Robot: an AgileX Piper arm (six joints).
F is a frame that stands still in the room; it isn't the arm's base.
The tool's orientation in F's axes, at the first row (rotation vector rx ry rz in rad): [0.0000 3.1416 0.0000]
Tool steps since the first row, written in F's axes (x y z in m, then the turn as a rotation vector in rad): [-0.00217 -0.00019 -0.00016 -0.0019 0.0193 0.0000]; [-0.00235 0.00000 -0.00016 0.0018 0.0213 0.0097]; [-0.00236 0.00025 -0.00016 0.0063 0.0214 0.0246]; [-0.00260 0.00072 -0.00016 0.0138 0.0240 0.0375]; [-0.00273 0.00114 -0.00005 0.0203 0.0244 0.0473]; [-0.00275 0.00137 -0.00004 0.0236 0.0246 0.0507]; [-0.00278 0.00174 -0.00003 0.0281 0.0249 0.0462]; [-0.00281 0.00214 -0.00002 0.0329 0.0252 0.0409]
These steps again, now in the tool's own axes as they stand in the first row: [0.00217 -0.00019 0.00016 0.0019 0.0193 0.0000]; [0.00235 0.00000 0.00016 -0.0018 0.0213 -0.0097]; [0.00236 0.00025 0.00016 -0.0063 0.0214 -0.0246]; [0.00260 0.00072 0.00016 -0.0138 0.0240 -0.0375]; [0.00273 0.00114 0.00005 -0.0203 0.0244 -0.0473]; [0.00275 0.00137 0.00004 -0.0236 0.0246 -0.0507]; [0.00278 0.00174 0.00003 -0.0281 0.0249 -0.0462]; [0.00281 0.00214 0.00002 -0.0329 0.0252 -0.0409]
